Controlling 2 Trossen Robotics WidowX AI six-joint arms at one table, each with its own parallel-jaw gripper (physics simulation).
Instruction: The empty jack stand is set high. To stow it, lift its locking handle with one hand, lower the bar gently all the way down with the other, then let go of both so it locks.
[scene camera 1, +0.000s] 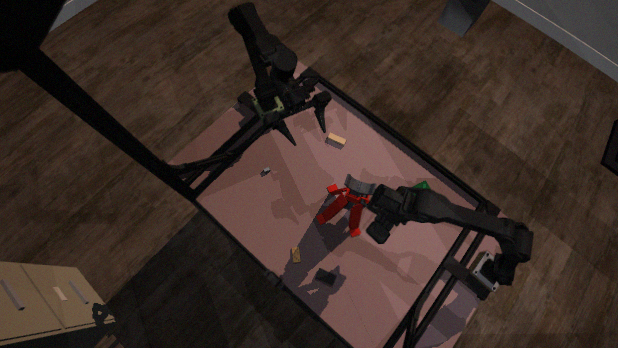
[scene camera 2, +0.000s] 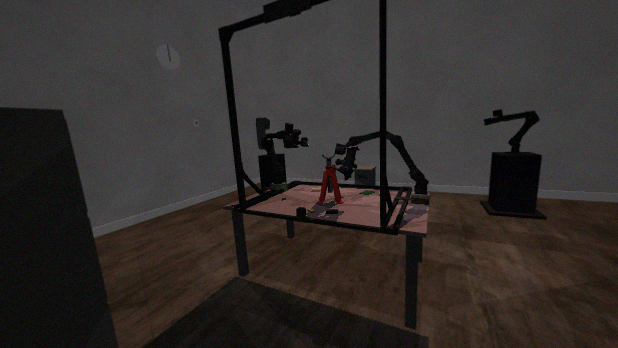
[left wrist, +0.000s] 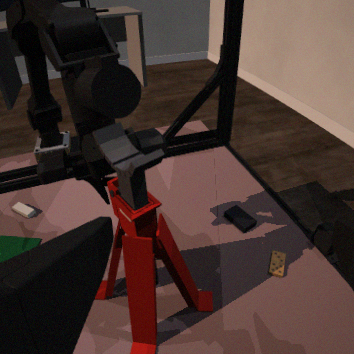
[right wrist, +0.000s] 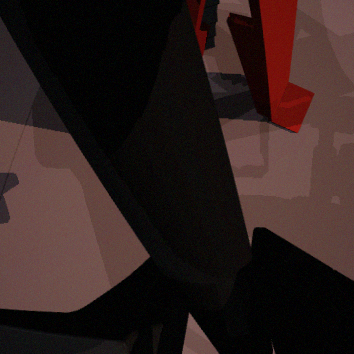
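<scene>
The red jack stand (scene camera 1: 335, 207) (scene camera 2: 330, 183) (left wrist: 140, 246) (right wrist: 281, 70) stands on three legs in the middle of the table. Its grey bar (left wrist: 131, 186) with the saddle (scene camera 1: 359, 184) (scene camera 2: 328, 158) (left wrist: 126, 147) sticks up out of the red collar. My right gripper (scene camera 1: 371, 201) (scene camera 2: 343, 169) sits against the far side of the collar, shut on the stand's locking handle, which the fingers hide. My left gripper (scene camera 1: 305, 129) (scene camera 2: 304, 141) is open and empty, high up near its own base, well away from the stand.
Around the stand lie a tan block (scene camera 1: 336, 139), a small grey piece (scene camera 1: 265, 170), a dotted tan tile (scene camera 1: 296, 255) (left wrist: 277, 263), a black block (scene camera 1: 325, 277) (left wrist: 239, 218) and a green sheet (scene camera 1: 422, 185) (scene camera 2: 367, 192). A black frame (scene camera 2: 383, 103) rims the table.
</scene>
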